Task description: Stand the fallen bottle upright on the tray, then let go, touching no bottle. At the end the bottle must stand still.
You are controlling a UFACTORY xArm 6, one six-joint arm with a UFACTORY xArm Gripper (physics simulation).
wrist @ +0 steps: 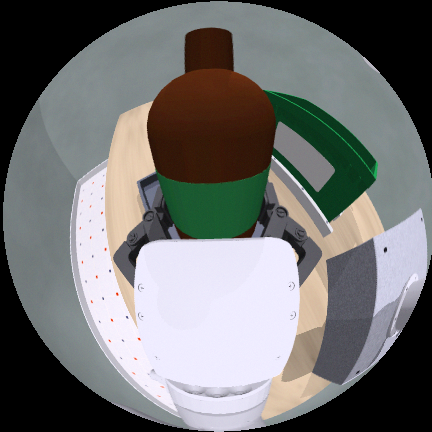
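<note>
The brown bottle with a green label fills the upper middle of the wrist view, its neck toward the top of the picture. My gripper is shut on the bottle around the green label, one dark finger linkage on each side. The fingertips and the bottle's base are hidden by the bottle and the white housing. Part of a blue-grey tray shows behind the bottle at its left. Whether the bottle's base touches the tray, and whether the bottle is exactly upright, I cannot tell.
A green crate stands at the upper right of the wooden table, beside a thin pale rail. A white board with red and dark dots lies along the left. A grey-and-white block is at the right.
</note>
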